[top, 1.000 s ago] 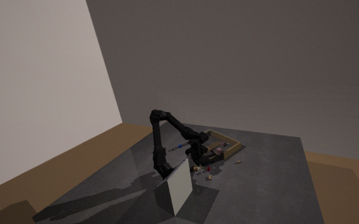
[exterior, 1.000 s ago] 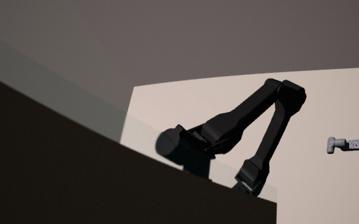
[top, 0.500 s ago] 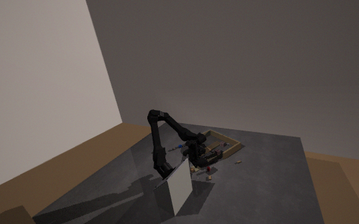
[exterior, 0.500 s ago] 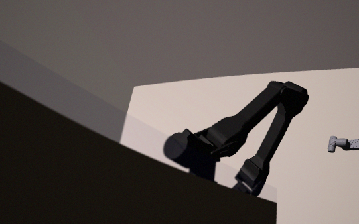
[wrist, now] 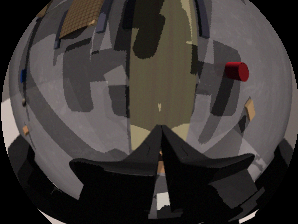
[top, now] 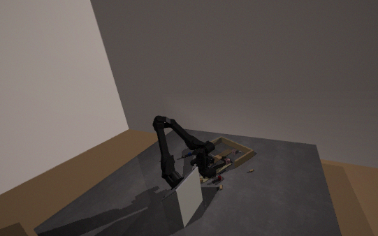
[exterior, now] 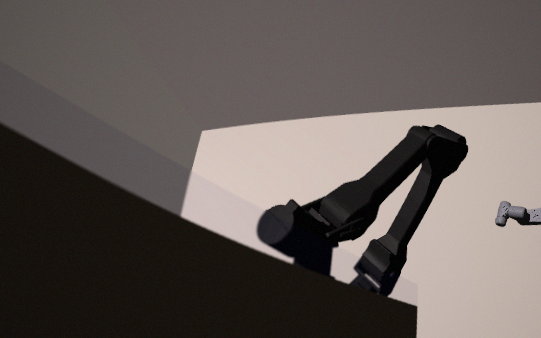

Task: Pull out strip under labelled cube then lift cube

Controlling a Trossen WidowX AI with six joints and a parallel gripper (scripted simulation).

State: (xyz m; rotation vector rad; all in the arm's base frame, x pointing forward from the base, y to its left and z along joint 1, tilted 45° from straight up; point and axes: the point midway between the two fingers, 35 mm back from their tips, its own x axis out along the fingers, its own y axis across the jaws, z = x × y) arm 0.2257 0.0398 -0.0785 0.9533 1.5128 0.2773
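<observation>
The small red piece is 90 mm to the right of my gripper tip, 30 mm ahead of it and 10 mm above it. Also, from my gripper tip: small blue piece: 230 mm to the left, 200 mm ahead.
</observation>
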